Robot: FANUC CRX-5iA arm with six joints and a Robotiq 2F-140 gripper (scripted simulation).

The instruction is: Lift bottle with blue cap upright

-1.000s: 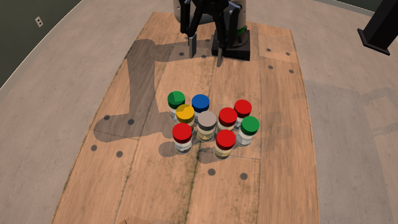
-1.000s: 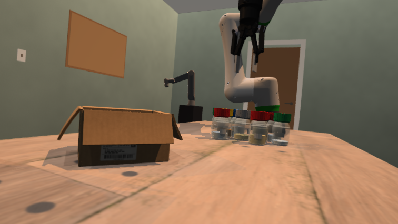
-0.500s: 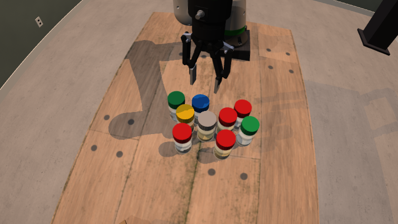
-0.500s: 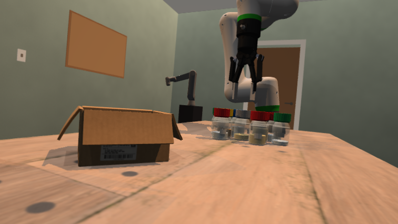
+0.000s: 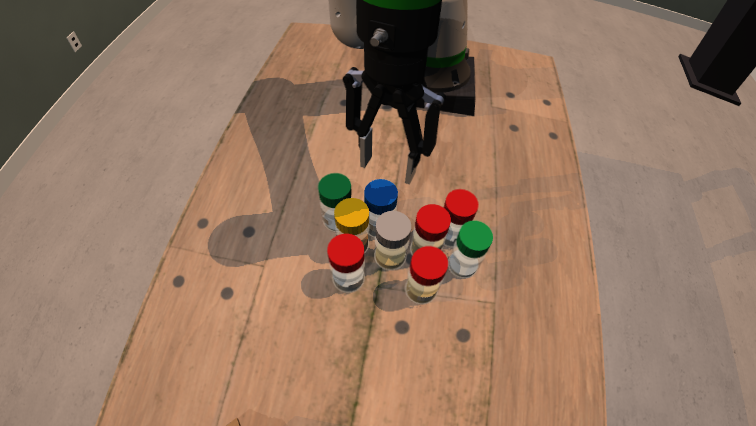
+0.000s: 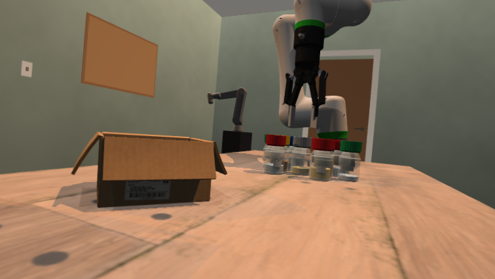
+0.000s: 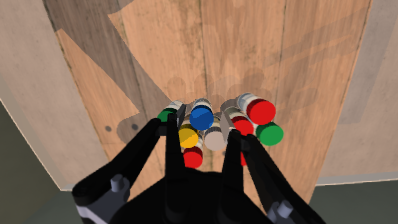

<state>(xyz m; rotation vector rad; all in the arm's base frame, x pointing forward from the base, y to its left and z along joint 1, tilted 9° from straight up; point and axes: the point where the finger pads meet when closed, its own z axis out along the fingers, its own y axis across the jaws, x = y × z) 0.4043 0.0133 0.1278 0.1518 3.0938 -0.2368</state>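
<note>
The blue-capped bottle lies 120 mm below my hand and 20 mm ahead of it. Round my hand: grey-capped bottle: 120 mm below, 80 mm ahead, 40 mm to the left; then yellow-capped bottle: 120 mm below, 80 mm ahead, 30 mm to the right.
</note>
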